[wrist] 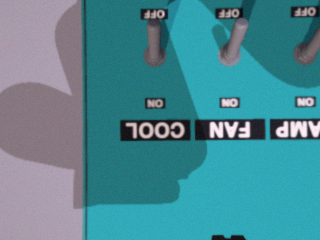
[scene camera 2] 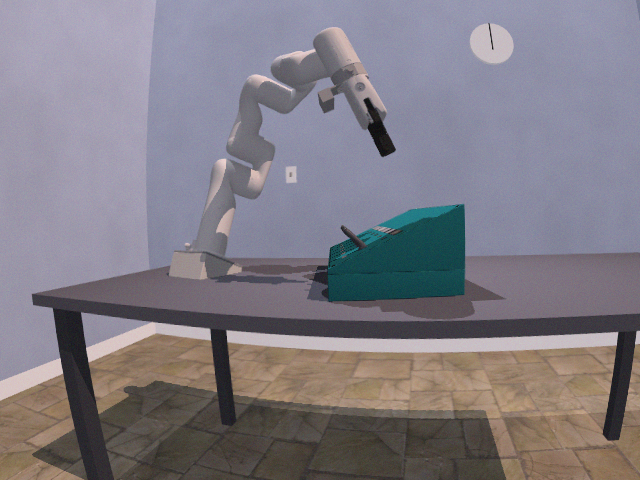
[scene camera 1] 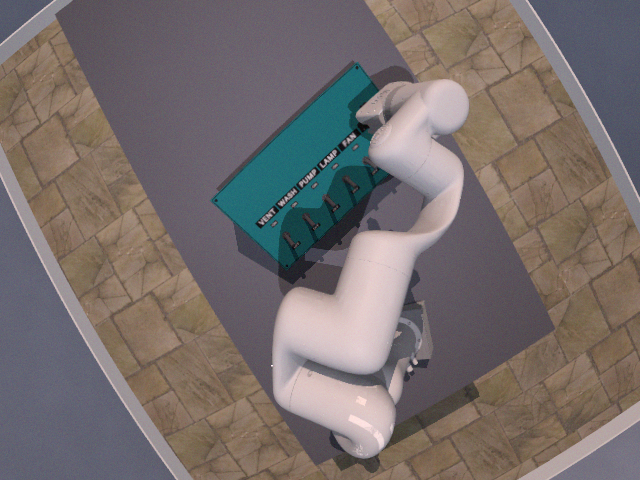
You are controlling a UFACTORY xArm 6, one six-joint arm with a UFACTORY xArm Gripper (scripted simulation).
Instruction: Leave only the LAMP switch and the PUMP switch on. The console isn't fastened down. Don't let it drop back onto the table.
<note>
The pictures show: the gripper and a teal console.
The gripper shows as well in scene camera 1.
</note>
